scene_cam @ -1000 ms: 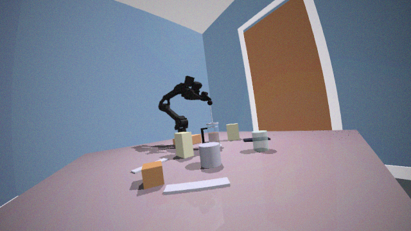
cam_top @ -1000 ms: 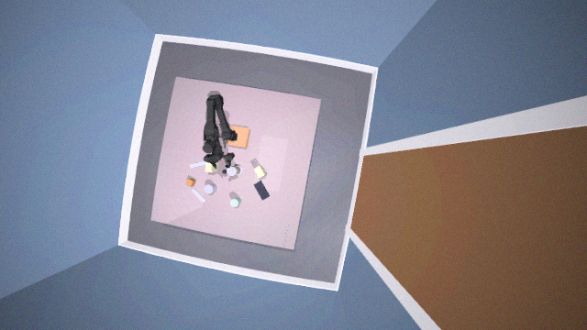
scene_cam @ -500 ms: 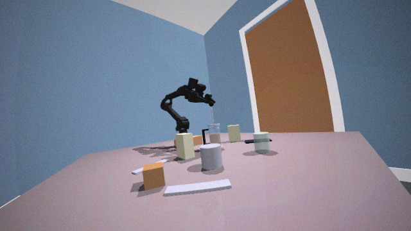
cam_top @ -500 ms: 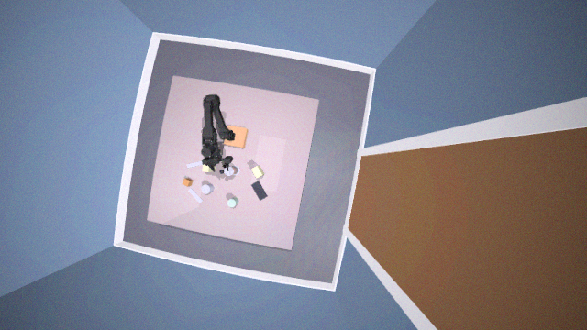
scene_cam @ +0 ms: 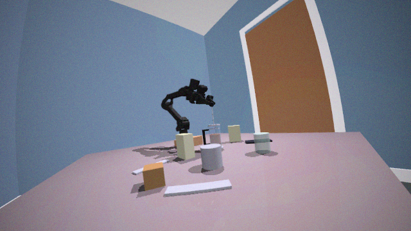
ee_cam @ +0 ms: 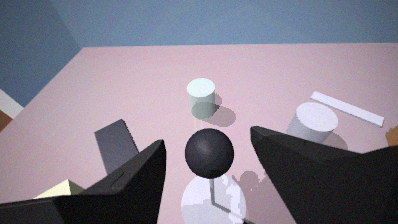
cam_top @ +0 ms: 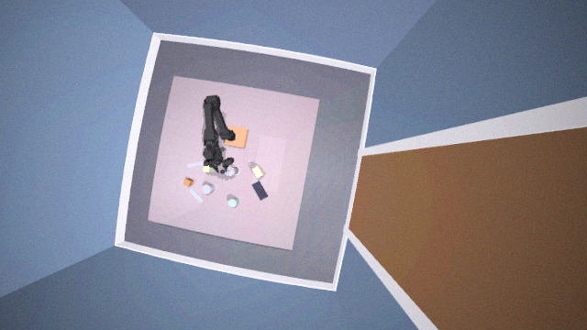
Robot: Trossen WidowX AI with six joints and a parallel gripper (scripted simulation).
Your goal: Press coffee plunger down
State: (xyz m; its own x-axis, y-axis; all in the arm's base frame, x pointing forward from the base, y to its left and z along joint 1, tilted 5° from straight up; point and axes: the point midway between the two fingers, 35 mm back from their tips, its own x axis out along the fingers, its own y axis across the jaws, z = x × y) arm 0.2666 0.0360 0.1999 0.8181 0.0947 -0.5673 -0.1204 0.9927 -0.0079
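The coffee press is 130 mm below my gripper tip, 20 mm behind it and 10 mm to the right of it. From my gripper tip the other things lie so: dark bar (250 mm below, 220 mm to the left, 150 mm ahead); grey cylinder (220 mm below, 210 mm to the right, 160 mm ahead); pale green cylinder (250 mm ahead, 220 mm below, 20 mm to the left).
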